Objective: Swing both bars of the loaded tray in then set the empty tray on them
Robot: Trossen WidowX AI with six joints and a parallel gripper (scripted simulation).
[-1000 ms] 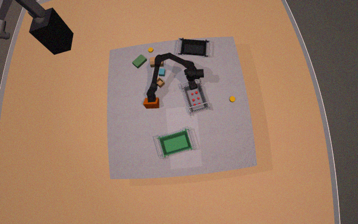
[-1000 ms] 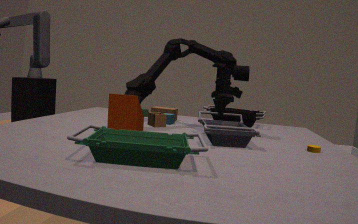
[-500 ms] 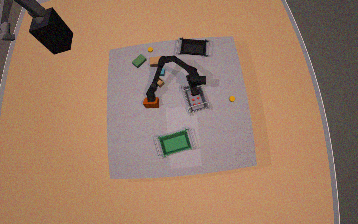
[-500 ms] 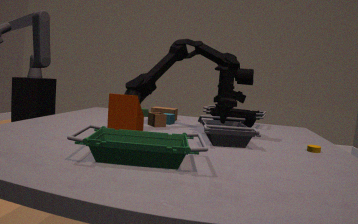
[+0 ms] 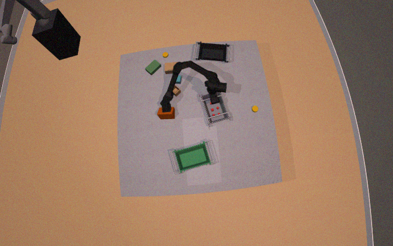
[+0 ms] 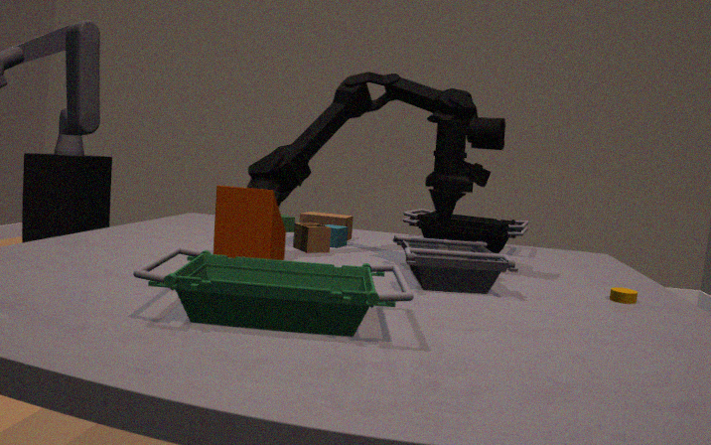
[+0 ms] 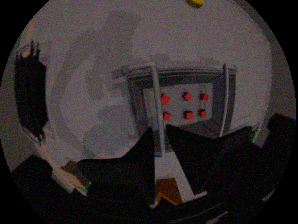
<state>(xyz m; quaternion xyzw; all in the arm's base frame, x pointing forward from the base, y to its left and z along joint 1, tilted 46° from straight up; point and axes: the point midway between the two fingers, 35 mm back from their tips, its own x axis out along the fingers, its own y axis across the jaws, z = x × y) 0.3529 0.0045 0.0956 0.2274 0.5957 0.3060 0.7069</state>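
Now: gripper tip 20 cm past the green tray, 44 cm to the left of it and 5 cm above it. The rest, counted from my gripper tip: small box (28 cm behind, 11 cm to the left, 7 cm below); cyan block (25 cm behind, 21 cm to the left, 7 cm below); tan block (29 cm behind, 33 cm to the left, 6 cm below).
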